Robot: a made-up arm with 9 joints.
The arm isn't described. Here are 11 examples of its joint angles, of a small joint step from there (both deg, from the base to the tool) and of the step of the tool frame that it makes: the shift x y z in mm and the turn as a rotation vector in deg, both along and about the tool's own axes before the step.
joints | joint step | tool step
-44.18 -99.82 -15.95 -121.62 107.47 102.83 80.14 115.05 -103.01 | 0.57 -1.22 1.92 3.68 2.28 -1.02 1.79 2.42 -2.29 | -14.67 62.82 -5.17 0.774 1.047 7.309
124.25 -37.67 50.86 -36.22 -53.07 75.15 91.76 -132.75 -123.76 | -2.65 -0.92 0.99 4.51 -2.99 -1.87 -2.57 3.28 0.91 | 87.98 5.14 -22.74 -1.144 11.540 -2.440
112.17 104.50 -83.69 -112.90 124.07 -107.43 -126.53 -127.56 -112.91 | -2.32 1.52 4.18 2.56 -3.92 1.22 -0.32 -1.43 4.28 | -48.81 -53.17 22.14 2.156 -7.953 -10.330
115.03 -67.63 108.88 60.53 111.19 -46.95 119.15 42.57 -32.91 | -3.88 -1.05 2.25 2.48 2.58 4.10 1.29 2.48 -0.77 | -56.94 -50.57 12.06 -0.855 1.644 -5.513
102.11 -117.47 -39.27 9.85 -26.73 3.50 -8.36 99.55 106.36 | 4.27 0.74 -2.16 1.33 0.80 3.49 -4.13 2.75 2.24 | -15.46 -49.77 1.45 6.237 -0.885 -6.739
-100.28 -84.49 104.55 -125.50 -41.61 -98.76 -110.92 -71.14 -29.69 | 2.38 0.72 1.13 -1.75 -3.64 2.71 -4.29 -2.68 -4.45 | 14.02 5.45 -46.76 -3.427 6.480 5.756
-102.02 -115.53 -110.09 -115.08 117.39 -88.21 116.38 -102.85 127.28 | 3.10 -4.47 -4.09 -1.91 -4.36 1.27 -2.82 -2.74 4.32 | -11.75 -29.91 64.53 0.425 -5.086 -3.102
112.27 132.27 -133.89 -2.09 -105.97 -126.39 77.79 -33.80 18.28 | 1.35 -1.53 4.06 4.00 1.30 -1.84 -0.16 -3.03 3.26 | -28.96 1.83 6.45 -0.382 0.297 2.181
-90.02 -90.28 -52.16 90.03 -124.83 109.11 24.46 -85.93 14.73 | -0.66 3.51 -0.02 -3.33 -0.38 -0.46 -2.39 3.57 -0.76 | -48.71 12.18 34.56 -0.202 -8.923 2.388
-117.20 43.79 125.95 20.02 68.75 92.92 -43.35 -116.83 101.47 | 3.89 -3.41 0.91 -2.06 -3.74 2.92 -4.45 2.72 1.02 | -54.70 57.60 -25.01 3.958 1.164 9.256
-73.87 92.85 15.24 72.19 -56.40 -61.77 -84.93 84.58 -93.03 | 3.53 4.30 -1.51 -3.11 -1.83 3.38 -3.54 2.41 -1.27 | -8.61 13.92 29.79 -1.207 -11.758 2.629
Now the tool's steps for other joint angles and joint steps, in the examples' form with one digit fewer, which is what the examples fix.
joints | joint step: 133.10 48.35 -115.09 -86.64 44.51 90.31 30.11 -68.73 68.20 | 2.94 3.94 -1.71 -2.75 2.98 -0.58 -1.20 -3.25 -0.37
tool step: -47.1 64.6 -2.2 -5.13 -1.81 2.80
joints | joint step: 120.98 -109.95 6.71 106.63 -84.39 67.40 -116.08 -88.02 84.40 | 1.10 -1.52 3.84 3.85 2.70 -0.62 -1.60 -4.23 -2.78
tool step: 17.0 6.8 -1.4 2.74 3.73 4.97
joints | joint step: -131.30 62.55 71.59 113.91 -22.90 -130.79 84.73 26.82 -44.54 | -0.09 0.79 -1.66 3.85 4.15 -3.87 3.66 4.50 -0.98
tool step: -20.1 22.0 22.9 -0.43 -5.45 3.01
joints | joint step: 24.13 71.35 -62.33 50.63 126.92 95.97 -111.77 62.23 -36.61 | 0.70 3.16 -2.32 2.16 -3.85 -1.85 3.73 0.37 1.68
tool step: 9.1 12.8 17.9 -4.79 -3.35 -1.92
